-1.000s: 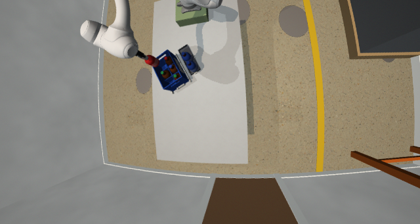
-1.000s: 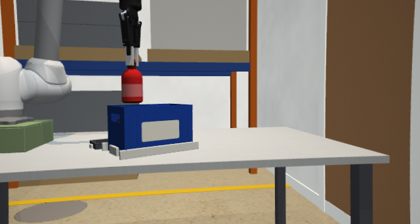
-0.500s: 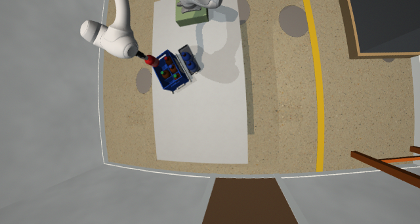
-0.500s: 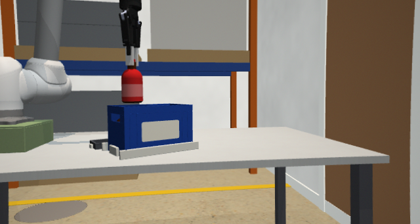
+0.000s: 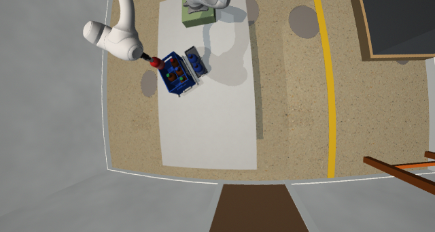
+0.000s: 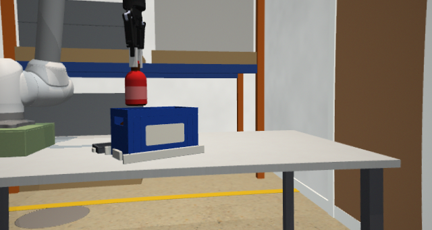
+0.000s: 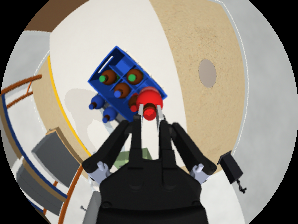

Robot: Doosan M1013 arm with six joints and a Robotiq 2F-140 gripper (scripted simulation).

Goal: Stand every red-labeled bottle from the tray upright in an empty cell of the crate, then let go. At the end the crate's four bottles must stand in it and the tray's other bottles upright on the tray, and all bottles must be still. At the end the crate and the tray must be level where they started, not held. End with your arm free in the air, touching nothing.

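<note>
Right now the red-labeled bottle is 9 cm below my hand. The rest, counted from my hand: blue crate (5 cm ahead, 8 cm to the left, 27 cm below).
</note>
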